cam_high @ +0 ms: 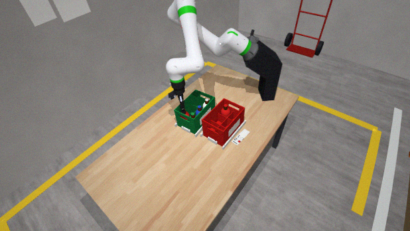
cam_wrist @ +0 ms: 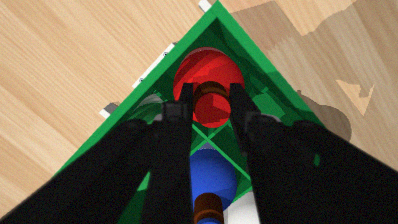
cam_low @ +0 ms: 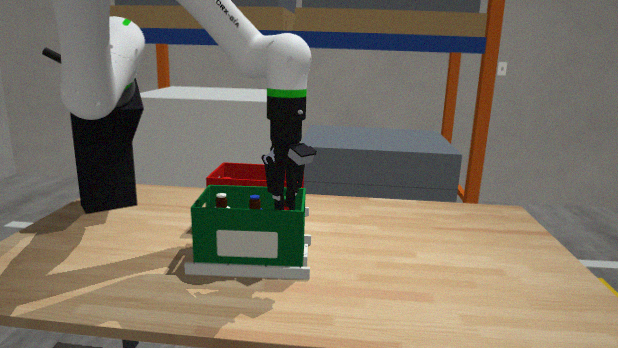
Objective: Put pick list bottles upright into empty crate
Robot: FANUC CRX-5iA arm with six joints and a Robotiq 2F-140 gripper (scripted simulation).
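Right now the green crate is 80 mm behind my hand, 60 mm to the left of it and 90 mm below it. The rest, counted from my hand: blue-label bottle (70 mm behind, 100 mm to the left, 80 mm below); then red crate (40 mm behind, 300 mm to the left, 90 mm below); then white-capped bottle (160 mm behind, 130 mm to the left, 80 mm below).
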